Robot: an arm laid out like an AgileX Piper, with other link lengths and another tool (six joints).
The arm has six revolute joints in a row. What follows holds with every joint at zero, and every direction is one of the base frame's.
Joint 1 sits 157.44 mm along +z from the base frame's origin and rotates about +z.
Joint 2 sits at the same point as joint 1 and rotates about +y.
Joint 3 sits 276.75 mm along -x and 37.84 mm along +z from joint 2 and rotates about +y.
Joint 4 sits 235.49 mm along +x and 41.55 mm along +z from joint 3 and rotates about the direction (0.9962, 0, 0.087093).
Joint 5 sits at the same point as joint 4 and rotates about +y.
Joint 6 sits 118.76 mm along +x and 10.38 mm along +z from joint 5 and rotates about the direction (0.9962, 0, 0.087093).
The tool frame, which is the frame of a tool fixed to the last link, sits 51.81 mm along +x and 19 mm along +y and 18.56 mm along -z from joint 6; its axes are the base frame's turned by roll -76.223, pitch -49.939 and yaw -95.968 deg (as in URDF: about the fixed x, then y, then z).
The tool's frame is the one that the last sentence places.
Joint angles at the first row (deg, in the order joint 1, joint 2, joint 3, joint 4, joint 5, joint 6):
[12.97 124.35 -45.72 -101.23 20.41 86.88]
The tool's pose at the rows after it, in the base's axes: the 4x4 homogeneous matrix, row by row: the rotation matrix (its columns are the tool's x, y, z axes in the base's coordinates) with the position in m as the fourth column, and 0 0 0 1 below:
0.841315 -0.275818 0.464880 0.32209; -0.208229 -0.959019 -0.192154 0.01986; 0.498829 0.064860 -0.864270 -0.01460; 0 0 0 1
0.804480 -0.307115 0.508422 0.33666; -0.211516 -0.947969 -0.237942 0.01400; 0.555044 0.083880 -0.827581 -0.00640; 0 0 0 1
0.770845 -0.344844 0.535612 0.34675; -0.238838 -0.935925 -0.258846 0.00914; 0.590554 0.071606 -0.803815 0.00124; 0 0 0 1
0.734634 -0.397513 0.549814 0.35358; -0.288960 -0.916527 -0.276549 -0.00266; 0.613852 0.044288 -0.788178 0.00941; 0 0 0 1
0.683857 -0.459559 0.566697 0.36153; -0.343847 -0.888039 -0.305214 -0.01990; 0.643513 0.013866 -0.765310 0.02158; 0 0 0 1
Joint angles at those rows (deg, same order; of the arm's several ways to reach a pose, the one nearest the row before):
[12.97 124.35 -47.40 -101.18 22.86 87.37]
[12.97 124.29 -49.20 -101.19 26.22 88.04]
[12.29 123.74 -50.39 -101.08 27.48 89.11]
[10.08 122.65 -50.96 -101.08 27.53 90.26]
[7.16 121.05 -51.70 -100.87 27.77 91.10]

